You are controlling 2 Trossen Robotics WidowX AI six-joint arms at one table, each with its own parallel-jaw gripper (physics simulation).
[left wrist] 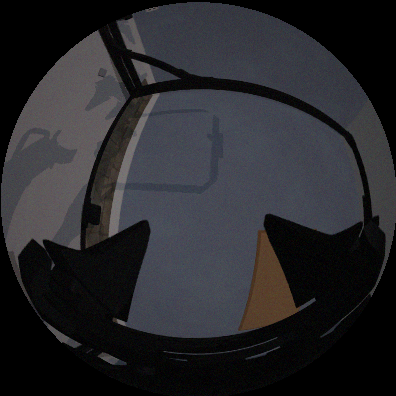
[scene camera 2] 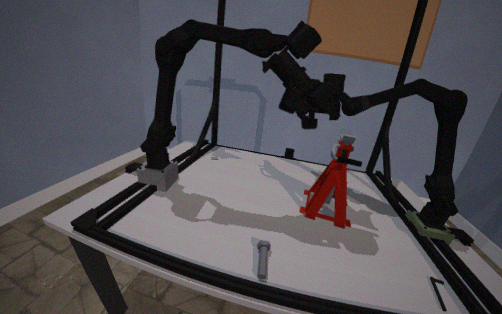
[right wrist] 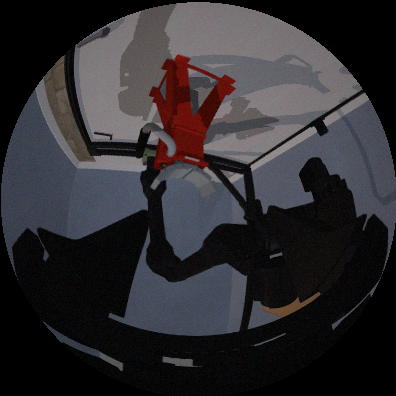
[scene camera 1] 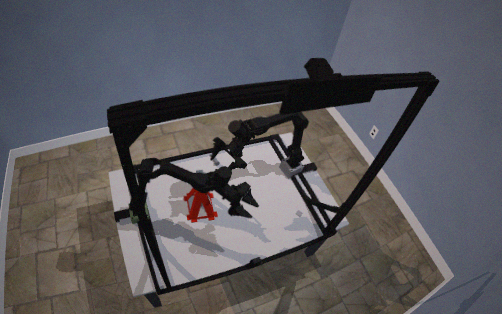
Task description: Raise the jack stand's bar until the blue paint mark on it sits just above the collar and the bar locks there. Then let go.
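Where they show: left gripper, fingertip midpoint: (left wrist: 208, 223) (scene camera 1: 255, 212); right gripper, fingertip midpoint: (scene camera 2: 325, 113) (right wrist: 209, 213) (scene camera 1: 217, 166); left arm's base, link origin: (scene camera 2: 430, 221); right arm's base, link origin: (scene camera 2: 158, 165) (scene camera 1: 293, 162).
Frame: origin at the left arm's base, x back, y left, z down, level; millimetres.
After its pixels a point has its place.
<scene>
The red jack stand (scene camera 1: 202, 206) @[x -332, y -44, z 15 mm] (scene camera 2: 340, 192) @[x -315, y 26, z -52 mm] (right wrist: 185, 102) @[x -363, y -10, z -84 mm] stands upright on the table. Its grey saddle (scene camera 2: 348, 138) @[x -336, y 12, z -212 mm] (right wrist: 184, 173) @[x -327, y -27, z -197 mm] sits close above the red collar, and a curved grey lever (right wrist: 162, 134) @[x -372, y 15, z -175 mm] with a black grip (scene camera 2: 351, 162) @[x -320, y 47, z -158 mm] sticks out at its side. No blue mark shows. My right gripper (right wrist: 209, 213) @[x -408, y -21, z -263 mm] is open and empty, with the saddle ahead of its spread fingers, apart from them. My left gripper (scene camera 1: 254, 210) @[x -491, y -283, z -259 mm] (left wrist: 208, 223) @[x -491, y -283, z -259 mm] is open and empty, raised beside the stand and facing the wall. In scene camera 2 the dark grippers overlap above the stand.
A grey hex bolt (scene camera 2: 262, 260) @[x -493, y 266, z 23 mm] and a black hex key (scene camera 2: 440, 293) @[x -94, y 232, z 36 mm] (right wrist: 103, 135) @[x -93, y 221, z 37 mm] lie on the table. Black rails edge the table, and a black frame (scene camera 1: 210, 97) @[x -226, y -418, z -997 mm] spans over it. The left arm's forearm passes near the stand, and both wrists are close together.
</scene>
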